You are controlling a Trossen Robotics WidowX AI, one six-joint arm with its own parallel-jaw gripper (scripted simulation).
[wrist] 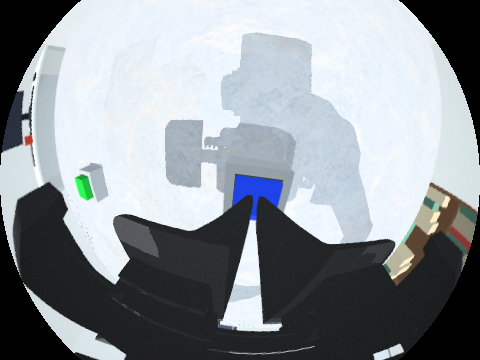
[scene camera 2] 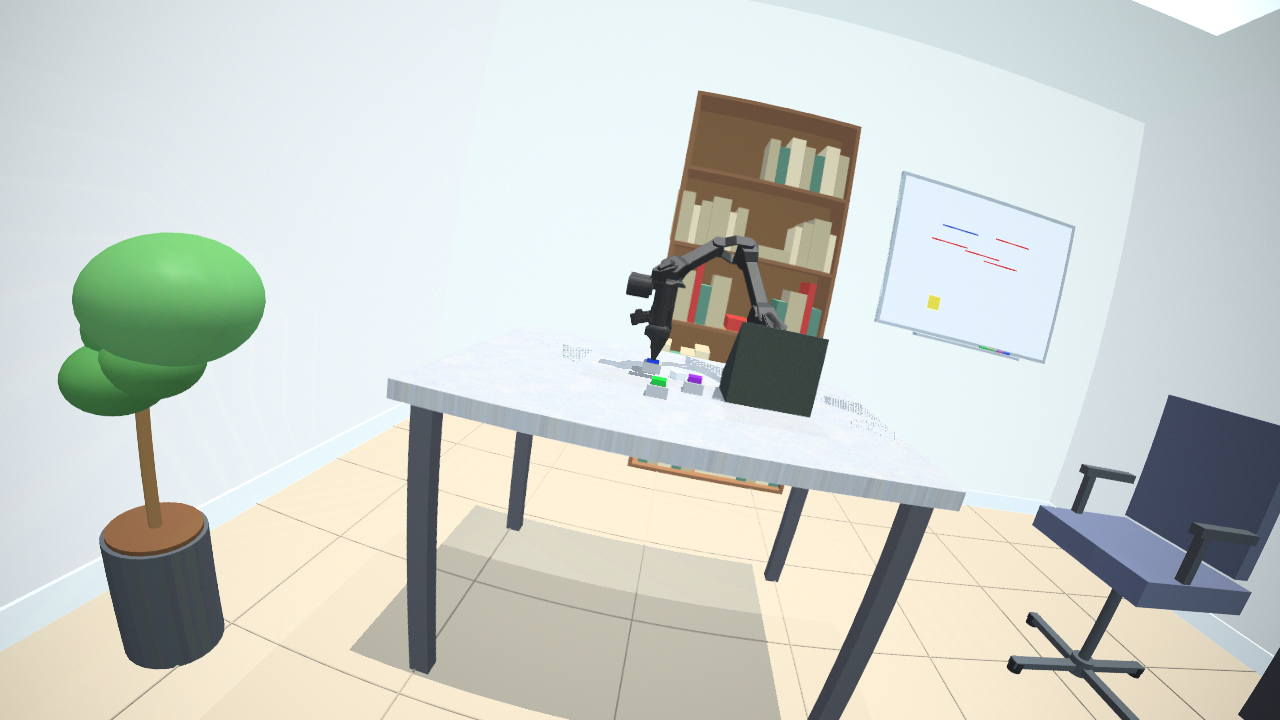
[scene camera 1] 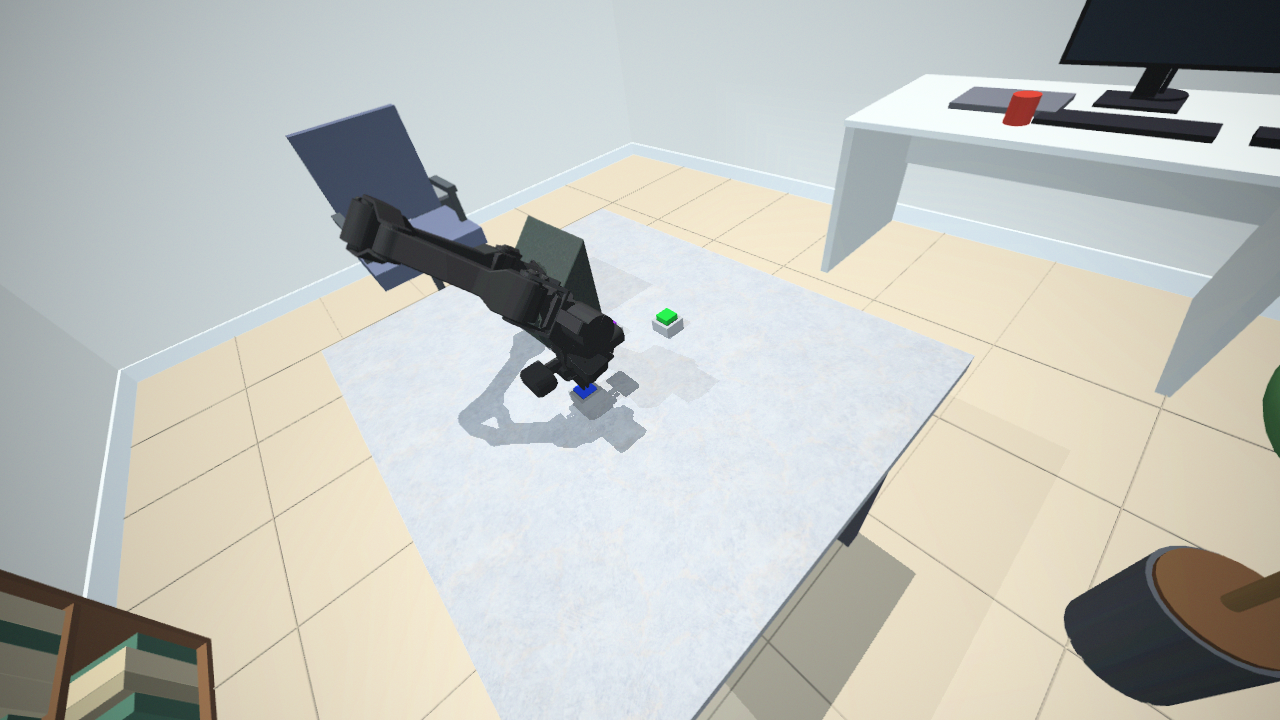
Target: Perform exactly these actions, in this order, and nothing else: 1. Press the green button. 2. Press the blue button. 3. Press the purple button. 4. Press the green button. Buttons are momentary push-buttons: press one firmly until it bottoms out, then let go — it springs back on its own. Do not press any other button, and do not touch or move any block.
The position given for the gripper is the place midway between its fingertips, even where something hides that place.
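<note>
Scene camera 1 shows the gripper point(scene camera 1: 585, 387), which also appears in scene camera 2 point(scene camera 2: 653, 360) and in the wrist view point(wrist: 254, 201). A blue button point(wrist: 244, 185) is part of the scene too.
</note>
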